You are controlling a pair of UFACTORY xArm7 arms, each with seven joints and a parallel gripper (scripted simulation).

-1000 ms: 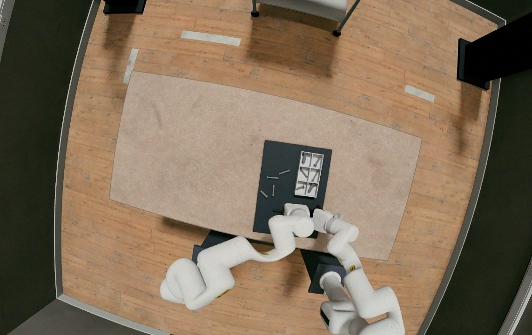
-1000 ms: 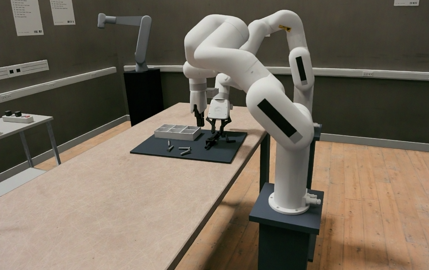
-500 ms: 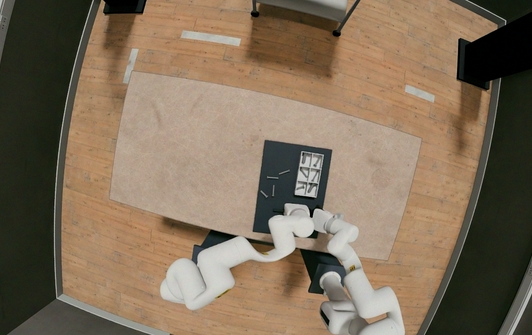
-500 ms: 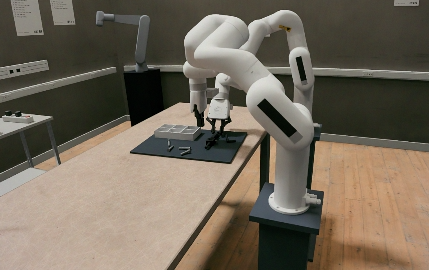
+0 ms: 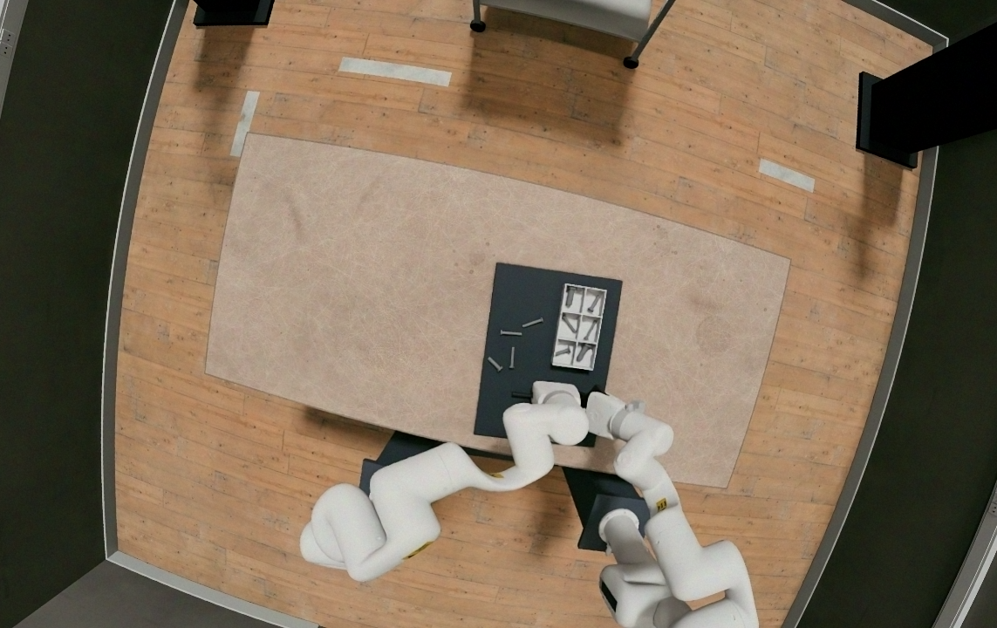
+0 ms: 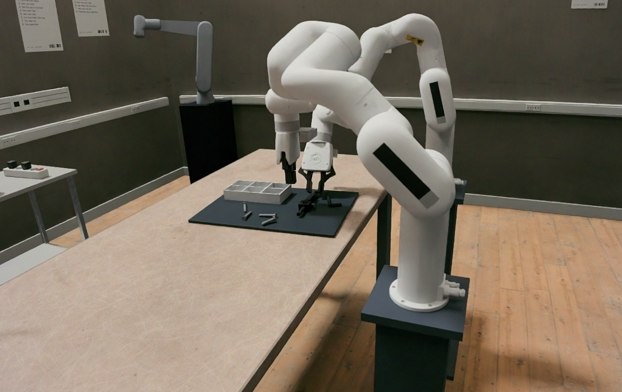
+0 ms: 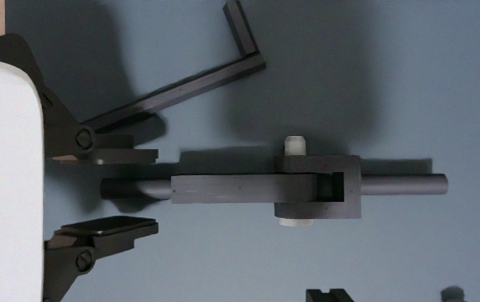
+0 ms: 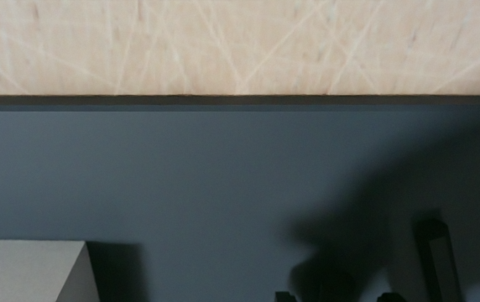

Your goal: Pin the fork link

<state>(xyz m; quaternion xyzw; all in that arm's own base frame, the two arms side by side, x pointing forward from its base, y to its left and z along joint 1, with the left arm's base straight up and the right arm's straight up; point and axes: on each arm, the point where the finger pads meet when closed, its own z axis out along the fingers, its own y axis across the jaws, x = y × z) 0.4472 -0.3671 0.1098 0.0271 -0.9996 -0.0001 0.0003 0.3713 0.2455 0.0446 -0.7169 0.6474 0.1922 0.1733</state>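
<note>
The black eye plate is 6 cm to the left of my right hand and 2 cm below it. From my right hand the other things lie so: black l-shaped piece: 7 cm behind, 4 cm to the left, 3 cm below; then thicker pin: 1 cm behind, 10 cm to the left, 2 cm below; then dark mat: 10 cm ahead, 10 cm to the left, 4 cm below.
Right now my left hand is 9 cm above the thicker pin and 5 cm past it. The rest, counted from my left hand: black l-shaped piece 12 cm behind, 10 cm below, 5 cm to the right; then black eye plate 9 cm below, 5 cm behind, 4 cm to the right; then dark mat 10 cm below, 5 cm ahead.
</note>
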